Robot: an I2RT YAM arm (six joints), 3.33 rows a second.
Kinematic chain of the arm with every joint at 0, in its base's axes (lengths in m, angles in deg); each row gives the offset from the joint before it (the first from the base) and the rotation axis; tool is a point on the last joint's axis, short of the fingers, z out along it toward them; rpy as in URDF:
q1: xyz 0 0 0.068 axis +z
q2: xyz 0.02 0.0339 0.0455 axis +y
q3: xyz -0.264 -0.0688 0 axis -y
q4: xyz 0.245 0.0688 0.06 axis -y
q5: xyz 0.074 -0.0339 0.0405 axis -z
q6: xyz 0.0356 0 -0.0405 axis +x
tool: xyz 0 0 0 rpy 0 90 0
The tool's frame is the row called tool.
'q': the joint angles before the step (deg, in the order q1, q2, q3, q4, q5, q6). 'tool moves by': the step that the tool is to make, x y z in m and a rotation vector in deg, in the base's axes. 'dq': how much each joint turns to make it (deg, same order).
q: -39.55 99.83 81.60 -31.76 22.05 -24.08
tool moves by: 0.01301 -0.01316 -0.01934 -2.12 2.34 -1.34
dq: 0.00 4.59 1.05 3.52 3.25 -1.07
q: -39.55 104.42 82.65 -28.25 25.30 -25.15
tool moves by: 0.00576 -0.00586 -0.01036 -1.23 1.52 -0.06
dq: 0.00 2.13 0.23 2.10 1.50 -1.32
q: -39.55 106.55 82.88 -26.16 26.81 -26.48
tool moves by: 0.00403 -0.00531 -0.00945 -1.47 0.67 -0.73
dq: -0.09 1.69 -0.23 2.62 1.60 -0.59
